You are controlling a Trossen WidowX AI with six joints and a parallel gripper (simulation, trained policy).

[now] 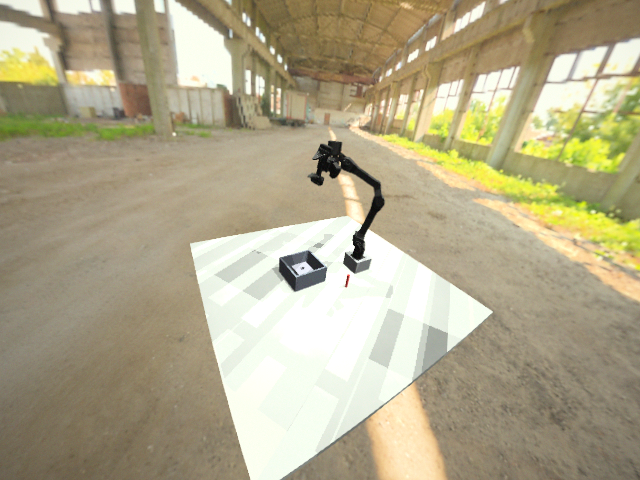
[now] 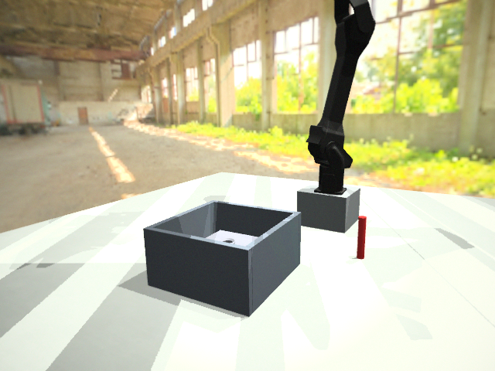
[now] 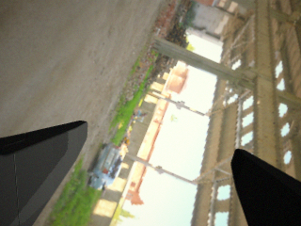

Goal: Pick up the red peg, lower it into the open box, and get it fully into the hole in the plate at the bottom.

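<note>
My gripper tip is 550 mm above the red peg, 210 mm to the right of it and 150 mm past it. Round my gripper tip: dark grey box 560 mm below, 10 mm to the left, 10 mm ahead.
</note>
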